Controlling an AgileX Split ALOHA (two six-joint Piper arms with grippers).
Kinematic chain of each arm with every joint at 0, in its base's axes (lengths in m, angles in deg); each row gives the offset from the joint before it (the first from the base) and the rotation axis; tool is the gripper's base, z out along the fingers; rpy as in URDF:
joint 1: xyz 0 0 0.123 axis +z
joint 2: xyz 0 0 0 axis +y
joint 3: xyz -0.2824 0 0.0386 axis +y
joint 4: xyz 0.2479 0 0.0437 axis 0.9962 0 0.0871
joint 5: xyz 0 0 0 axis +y
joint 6: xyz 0.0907 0 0.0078 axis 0.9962 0 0.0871
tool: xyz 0 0 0 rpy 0 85 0
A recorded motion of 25 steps. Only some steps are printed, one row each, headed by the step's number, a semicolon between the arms.
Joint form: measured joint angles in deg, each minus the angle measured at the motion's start. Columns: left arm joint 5, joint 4, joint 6, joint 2, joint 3, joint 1; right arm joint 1, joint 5, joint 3, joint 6, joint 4, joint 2.
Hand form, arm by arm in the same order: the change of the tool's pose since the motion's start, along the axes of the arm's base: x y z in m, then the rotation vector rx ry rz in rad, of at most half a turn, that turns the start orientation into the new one. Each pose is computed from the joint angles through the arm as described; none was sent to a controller.
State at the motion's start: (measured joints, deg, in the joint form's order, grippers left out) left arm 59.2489 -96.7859 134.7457 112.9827 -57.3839 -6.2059; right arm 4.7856 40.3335 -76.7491 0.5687 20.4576 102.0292
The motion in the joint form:
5: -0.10 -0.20 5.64 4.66 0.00 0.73; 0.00 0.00 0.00 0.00 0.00 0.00
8: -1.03 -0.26 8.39 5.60 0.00 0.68; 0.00 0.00 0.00 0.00 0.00 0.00
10: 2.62 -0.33 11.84 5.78 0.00 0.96; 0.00 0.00 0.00 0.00 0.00 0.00
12: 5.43 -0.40 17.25 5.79 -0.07 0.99; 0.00 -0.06 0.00 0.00 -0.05 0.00
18: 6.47 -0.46 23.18 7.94 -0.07 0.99; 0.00 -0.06 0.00 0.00 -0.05 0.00
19: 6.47 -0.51 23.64 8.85 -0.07 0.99; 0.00 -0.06 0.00 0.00 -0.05 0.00
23: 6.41 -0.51 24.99 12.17 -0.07 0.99; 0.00 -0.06 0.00 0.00 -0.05 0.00
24: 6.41 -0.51 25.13 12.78 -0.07 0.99; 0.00 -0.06 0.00 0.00 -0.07 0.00
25: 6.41 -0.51 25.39 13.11 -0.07 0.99; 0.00 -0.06 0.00 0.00 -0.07 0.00
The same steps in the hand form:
5: 0.0034 0.0044 -0.0292 0.0373 -0.0062 -0.0175; 0.0000 0.0000 0.0000 0.0000 0.0000 0.0000
8: 0.0041 0.0048 -0.0362 0.0661 -0.0313 -0.0259; 0.0000 0.0000 0.0000 0.0000 0.0000 0.0000
10: 0.0020 0.0039 -0.0329 0.0296 -0.0867 -0.0741; 0.0000 0.0000 0.0000 0.0000 0.0000 0.0000
12: 0.0002 0.0022 -0.0292 0.0134 -0.1778 -0.1270; 0.0001 -0.0001 0.0000 -0.0009 -0.0011 0.0000
18: -0.0005 0.0016 -0.0412 0.0260 -0.2366 -0.1667; 0.0001 -0.0001 0.0000 -0.0009 -0.0011 0.0000
19: -0.0006 0.0016 -0.0469 0.0279 -0.2280 -0.1687; 0.0001 -0.0001 0.0000 -0.0009 -0.0011 0.0000
23: -0.0018 0.0018 -0.0676 0.0353 -0.1914 -0.1770; 0.0001 -0.0001 0.0000 -0.0009 -0.0011 0.0000
24: -0.0022 0.0018 -0.0713 0.0359 -0.1830 -0.1780; 0.0001 -0.0001 0.0000 -0.0012 -0.0011 0.0001
25: -0.0024 0.0018 -0.0734 0.0371 -0.1813 -0.1796; 0.0001 -0.0001 0.0000 -0.0012 -0.0011 0.0001

